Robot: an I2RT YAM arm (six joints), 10 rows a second.
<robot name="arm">
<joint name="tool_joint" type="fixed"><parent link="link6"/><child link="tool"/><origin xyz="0 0 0" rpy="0 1.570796 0"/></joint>
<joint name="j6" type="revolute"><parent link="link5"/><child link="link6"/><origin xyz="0.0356 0 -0.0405"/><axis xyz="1 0 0"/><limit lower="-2.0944" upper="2.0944"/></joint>
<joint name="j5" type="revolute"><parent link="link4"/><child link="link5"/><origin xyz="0.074 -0.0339 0.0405"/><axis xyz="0 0 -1"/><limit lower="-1.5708" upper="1.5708"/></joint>
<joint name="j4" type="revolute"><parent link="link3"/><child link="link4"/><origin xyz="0.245 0.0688 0.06"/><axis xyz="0 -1 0"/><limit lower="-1.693" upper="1.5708"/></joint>
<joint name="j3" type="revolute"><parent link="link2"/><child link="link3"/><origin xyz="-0.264 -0.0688 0"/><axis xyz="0 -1 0"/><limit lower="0" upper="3.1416"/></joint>
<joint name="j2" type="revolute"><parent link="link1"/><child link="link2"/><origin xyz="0.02 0.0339 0.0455"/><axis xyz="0 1 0"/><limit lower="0" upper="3.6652"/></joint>
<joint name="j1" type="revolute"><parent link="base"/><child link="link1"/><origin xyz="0 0 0.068"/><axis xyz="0 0 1"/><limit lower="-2.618" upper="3.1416"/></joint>
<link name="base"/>
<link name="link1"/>
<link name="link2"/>
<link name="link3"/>
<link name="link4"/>
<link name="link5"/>
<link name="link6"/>
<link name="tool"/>
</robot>
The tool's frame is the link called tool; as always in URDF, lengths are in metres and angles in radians.
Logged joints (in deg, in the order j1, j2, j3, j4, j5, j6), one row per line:
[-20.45, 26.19, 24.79, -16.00, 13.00, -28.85]
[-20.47, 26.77, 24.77, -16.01, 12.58, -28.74]
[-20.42, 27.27, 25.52, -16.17, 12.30, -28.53]
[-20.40, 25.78, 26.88, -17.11, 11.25, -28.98]
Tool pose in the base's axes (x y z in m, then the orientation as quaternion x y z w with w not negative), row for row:
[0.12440, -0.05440, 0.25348, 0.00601, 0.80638, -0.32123, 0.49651]
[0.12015, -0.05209, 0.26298, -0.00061, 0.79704, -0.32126, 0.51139]
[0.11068, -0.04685, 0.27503, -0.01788, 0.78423, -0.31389, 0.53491]
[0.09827, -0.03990, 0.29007, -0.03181, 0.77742, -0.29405, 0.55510]
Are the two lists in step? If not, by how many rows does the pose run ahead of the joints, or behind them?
The pose runs 2 rows ahead of the joints: the pose in row i belongs to the joints in row i + 2.
